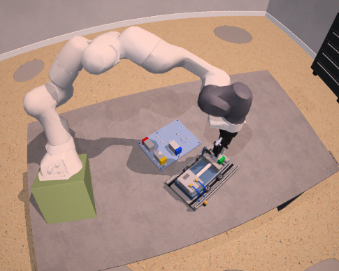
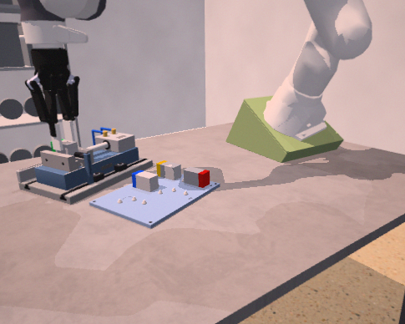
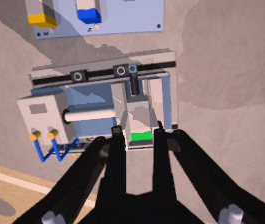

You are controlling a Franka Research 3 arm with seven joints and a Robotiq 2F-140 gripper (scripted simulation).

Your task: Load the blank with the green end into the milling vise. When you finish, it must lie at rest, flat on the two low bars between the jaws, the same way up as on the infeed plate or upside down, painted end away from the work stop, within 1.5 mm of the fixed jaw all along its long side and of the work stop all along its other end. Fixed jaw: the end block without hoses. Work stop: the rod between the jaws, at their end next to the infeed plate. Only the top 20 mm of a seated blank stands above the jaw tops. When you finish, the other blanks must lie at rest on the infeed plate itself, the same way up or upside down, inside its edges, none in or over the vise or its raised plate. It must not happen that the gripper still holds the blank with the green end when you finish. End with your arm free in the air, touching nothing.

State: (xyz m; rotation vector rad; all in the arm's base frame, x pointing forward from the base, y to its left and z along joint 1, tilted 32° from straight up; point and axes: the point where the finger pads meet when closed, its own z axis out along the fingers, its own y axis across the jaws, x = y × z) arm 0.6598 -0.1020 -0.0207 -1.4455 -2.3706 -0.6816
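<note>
The green-ended blank lies 40 mm below my hand. Round my hand: blue-ended blank (150 mm behind, 140 mm to the left, 110 mm below); then fixed jaw (60 mm below, 20 mm to the left, 20 mm ahead); then black work stop rod (50 mm below, 40 mm to the left, 30 mm behind).
</note>
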